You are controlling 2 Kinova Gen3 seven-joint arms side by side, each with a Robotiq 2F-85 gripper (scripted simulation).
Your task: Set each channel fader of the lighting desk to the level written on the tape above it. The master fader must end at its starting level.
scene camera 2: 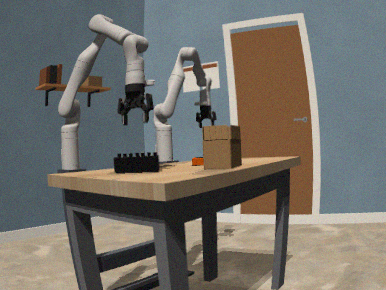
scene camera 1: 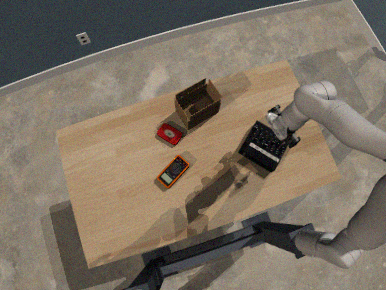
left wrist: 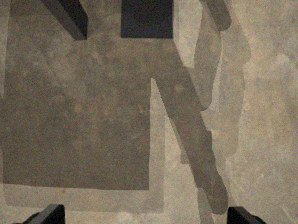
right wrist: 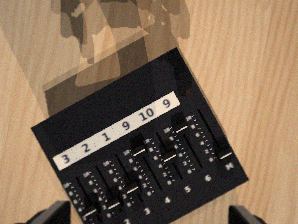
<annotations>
cardboard box: scene camera 2; scene camera 1; not seen in the left wrist view (out of frame); not seen in the right wrist view (out of frame)
same spot on cardboard box: (scene camera 2: 221, 147) = (scene camera 1: 210, 92)
</annotations>
